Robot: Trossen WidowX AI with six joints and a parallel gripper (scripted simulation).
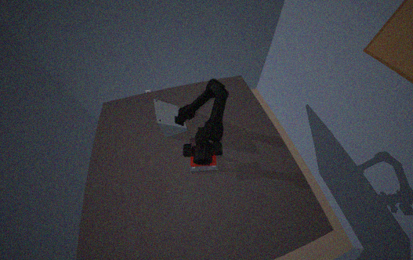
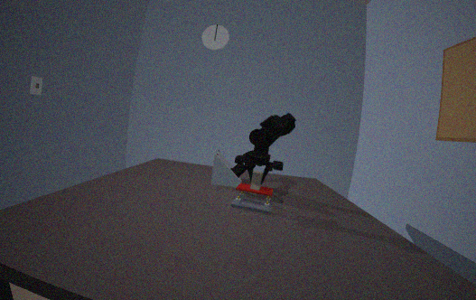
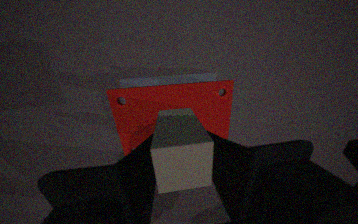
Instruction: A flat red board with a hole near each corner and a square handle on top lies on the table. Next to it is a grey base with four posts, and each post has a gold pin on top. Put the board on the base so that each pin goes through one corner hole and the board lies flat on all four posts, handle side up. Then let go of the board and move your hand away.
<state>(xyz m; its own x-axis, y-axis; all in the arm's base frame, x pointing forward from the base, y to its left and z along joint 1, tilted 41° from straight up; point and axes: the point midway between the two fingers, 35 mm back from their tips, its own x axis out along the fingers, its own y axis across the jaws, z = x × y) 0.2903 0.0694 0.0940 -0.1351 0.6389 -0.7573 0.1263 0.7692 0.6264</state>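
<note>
The grey base is 90 mm below my gripper tip. Round my gripper tip: red board (right at my gripper tip).
</note>
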